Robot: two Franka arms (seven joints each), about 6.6 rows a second.
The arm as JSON. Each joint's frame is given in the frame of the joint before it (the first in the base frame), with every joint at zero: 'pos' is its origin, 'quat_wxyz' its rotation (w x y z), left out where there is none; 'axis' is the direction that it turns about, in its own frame. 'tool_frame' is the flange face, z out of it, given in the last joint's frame.
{
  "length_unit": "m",
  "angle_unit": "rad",
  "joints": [
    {
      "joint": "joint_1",
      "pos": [
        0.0,
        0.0,
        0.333
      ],
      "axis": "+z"
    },
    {
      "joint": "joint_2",
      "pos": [
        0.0,
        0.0,
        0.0
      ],
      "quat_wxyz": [
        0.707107,
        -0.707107,
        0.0,
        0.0
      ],
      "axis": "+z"
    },
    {
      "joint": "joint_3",
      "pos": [
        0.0,
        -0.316,
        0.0
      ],
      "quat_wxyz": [
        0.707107,
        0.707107,
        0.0,
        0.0
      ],
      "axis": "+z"
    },
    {
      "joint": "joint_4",
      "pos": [
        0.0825,
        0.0,
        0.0
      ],
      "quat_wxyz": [
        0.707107,
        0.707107,
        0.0,
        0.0
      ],
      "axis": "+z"
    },
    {
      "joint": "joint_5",
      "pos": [
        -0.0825,
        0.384,
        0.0
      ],
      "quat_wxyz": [
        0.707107,
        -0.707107,
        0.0,
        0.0
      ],
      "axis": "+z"
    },
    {
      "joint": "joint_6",
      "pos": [
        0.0,
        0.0,
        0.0
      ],
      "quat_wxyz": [
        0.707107,
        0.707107,
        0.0,
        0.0
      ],
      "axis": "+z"
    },
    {
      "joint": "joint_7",
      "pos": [
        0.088,
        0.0,
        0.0
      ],
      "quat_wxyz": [
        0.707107,
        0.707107,
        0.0,
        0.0
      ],
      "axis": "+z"
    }
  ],
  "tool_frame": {
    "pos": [
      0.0,
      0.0,
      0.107
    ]
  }
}
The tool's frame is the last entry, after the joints.
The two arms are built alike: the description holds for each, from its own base.
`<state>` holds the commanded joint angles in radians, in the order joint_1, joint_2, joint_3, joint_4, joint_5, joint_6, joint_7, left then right.
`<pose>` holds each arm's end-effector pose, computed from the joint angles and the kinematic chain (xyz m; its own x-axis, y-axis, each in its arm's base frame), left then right.
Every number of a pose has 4 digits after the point.
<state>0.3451 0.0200 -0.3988 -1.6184 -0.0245 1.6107 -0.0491 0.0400 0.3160 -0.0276 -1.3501 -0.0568 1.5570 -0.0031</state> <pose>0.5613 -0.0306 0.5952 0.9996 -0.0038 -0.0277 -0.0029 -0.9995 0.0309 0.6425 0.0045 0.5376 0.9939 0.0151 -0.1089 0.0222 -0.9977 0.0647</pose>
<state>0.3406 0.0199 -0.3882 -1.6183 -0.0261 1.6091 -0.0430 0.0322 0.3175 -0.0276 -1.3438 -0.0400 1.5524 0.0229</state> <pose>0.5613 -0.0274 0.5951 0.9996 -0.0037 -0.0291 -0.0028 -0.9995 0.0324 0.6428 0.0013 0.5392 0.9940 -0.0186 -0.1074 -0.0132 -0.9986 0.0509</pose>
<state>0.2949 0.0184 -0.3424 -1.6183 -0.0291 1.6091 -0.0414 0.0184 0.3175 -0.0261 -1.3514 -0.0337 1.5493 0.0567</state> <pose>0.5609 -0.0280 0.5957 0.9996 -0.0051 -0.0280 -0.0041 -0.9994 0.0341 0.6418 -0.0061 0.5354 0.9911 -0.0647 -0.1166 -0.0594 -0.9971 0.0484</pose>
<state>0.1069 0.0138 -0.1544 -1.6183 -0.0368 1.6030 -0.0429 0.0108 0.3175 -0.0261 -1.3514 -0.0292 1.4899 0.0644</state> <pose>0.5592 -0.0298 0.5973 0.9995 -0.0035 -0.0306 -0.0023 -0.9993 0.0376 0.6347 -0.0106 0.5311 0.9811 -0.0819 -0.1751 -0.0744 -0.9960 0.0486</pose>
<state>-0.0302 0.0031 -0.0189 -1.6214 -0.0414 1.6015 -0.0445 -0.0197 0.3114 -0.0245 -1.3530 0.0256 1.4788 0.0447</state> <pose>0.5560 -0.0316 0.6016 0.9997 -0.0034 -0.0248 -0.0024 -0.9992 0.0403 0.6317 -0.0228 0.5334 0.9790 -0.0859 -0.1851 -0.0892 -0.9960 -0.0097</pose>
